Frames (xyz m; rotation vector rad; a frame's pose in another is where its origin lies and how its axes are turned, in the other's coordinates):
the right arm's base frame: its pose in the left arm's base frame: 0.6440 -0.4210 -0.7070 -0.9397 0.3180 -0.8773
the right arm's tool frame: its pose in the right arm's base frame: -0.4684 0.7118 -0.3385 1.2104 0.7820 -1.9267
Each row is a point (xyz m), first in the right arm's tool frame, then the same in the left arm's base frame.
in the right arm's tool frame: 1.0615 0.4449 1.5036
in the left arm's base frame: -1.0555 -0.2761 -0.5063
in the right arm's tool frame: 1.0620 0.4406 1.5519
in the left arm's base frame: -1.0802 -0.2553 -0.4701
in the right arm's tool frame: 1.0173 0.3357 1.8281
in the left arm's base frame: -1.1931 -0.0498 -0.2849
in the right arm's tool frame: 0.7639 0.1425 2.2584
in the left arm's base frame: -1.2160 0.3626 0.0558
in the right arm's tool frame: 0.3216 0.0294 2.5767
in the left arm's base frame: -1.0094 0.7346 0.4146
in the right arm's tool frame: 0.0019 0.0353 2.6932
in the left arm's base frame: -0.7908 0.8873 0.6260
